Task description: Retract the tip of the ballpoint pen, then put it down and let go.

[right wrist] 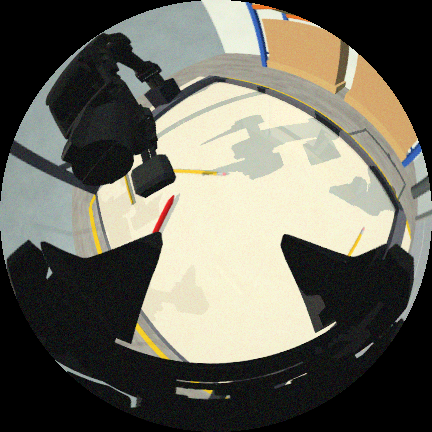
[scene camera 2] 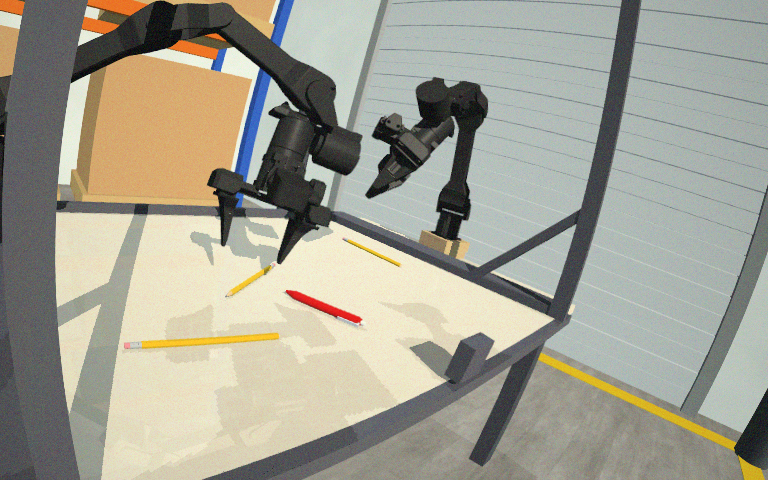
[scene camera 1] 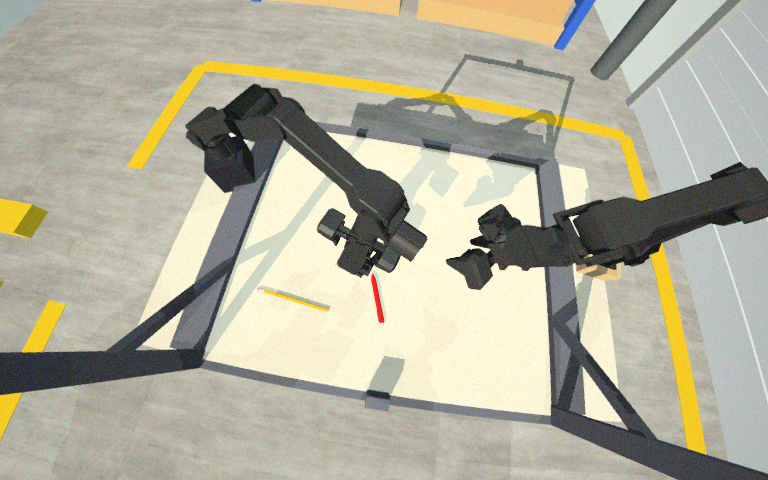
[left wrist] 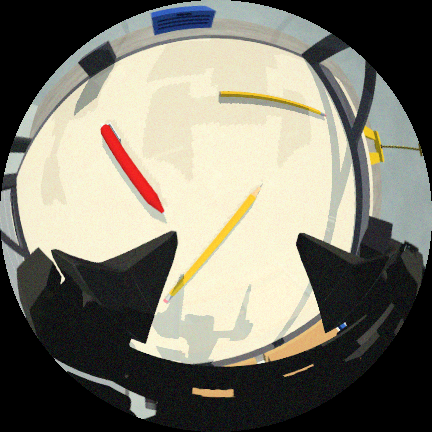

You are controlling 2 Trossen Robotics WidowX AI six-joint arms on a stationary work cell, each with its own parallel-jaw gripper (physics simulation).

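Where they show: left gripper, fingertip midpoint: [scene camera 2: 251, 255] [left wrist: 240, 238]; right gripper, fingertip midpoint: [right wrist: 224, 240] [scene camera 2: 370, 192] [scene camera 1: 458, 251]; left arm's base at its link origin: [right wrist: 157, 85] [scene camera 1: 223, 152] [left wrist: 386, 249]; right arm's base at its link origin: [scene camera 2: 446, 236].
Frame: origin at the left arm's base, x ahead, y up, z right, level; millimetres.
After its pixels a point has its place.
The red ballpoint pen [scene camera 1: 377, 298] {z 460, x 308, y -94 mm} [scene camera 2: 323, 307] {z 462, x 302, y -98 mm} [left wrist: 132, 170] {z 443, x 307, y -94 mm} [right wrist: 164, 215] {z 444, x 315, y -98 mm} lies flat on the pale table top [scene camera 1: 481, 350] {z 650, x 522, y -106 mm}. Its pointed end faces the left gripper and its pale clip is at the far end in the left wrist view. Whether the writing tip sticks out is too small to tell. My left gripper [scene camera 2: 252, 253] {z 345, x 275, y -52 mm} [left wrist: 240, 238] {z 345, x 275, y -52 mm} is open and empty, above the table beyond the pen's pointed end in scene camera 2. My right gripper [scene camera 1: 460, 251] {z 431, x 488, y 53 mm} [right wrist: 224, 240] {z 431, x 488, y 53 mm} is open and empty, raised at the right, apart from the pen.
One yellow pencil [scene camera 1: 294, 299] {z 410, x 109, y -100 mm} [scene camera 2: 201, 340] {z 406, x 97, y -100 mm} [left wrist: 270, 98] {z 421, x 130, y -101 mm} lies left of the pen in scene camera 1. A second pencil [scene camera 2: 249, 280] {z 335, x 297, y -101 mm} [left wrist: 215, 240] {z 336, x 295, y -100 mm} [right wrist: 200, 172] {z 327, x 351, y -101 mm} lies below the left gripper. A third pencil [scene camera 2: 372, 252] {z 401, x 700, y -102 mm} [right wrist: 356, 242] {z 346, x 729, y -99 mm} lies near the far edge. A dark block [scene camera 2: 470, 357] {z 674, x 222, y -62 mm} stands on the table's rim.
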